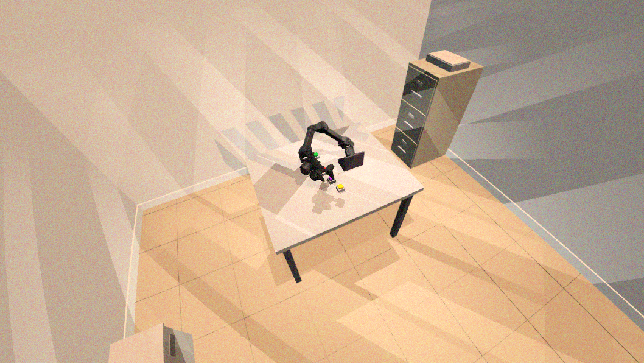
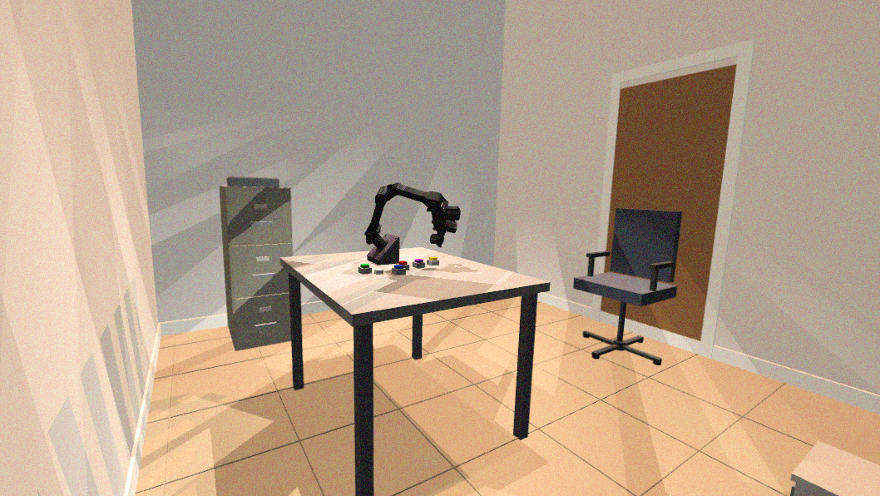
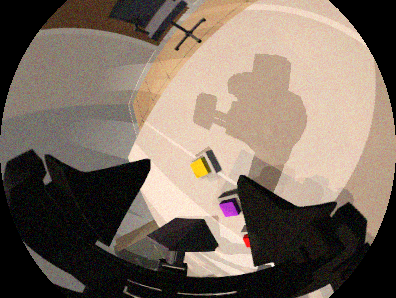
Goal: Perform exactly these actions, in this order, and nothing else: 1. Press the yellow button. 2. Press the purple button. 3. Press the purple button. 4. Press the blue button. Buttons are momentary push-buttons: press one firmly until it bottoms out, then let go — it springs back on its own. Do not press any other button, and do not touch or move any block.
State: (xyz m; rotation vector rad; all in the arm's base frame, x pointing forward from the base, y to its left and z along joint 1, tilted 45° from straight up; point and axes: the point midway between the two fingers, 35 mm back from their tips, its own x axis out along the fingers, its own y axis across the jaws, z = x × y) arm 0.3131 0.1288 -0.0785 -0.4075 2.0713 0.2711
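Now: the yellow button 8 cm behind my gripper tip, 1 cm to the left of it and 10 cm below it. Also, from my gripper tip: blue button: 26 cm to the right, 10 cm below; then purple button: 7 cm behind, 9 cm to the right, 10 cm below; then red button: 7 cm behind, 19 cm to the right, 10 cm below.
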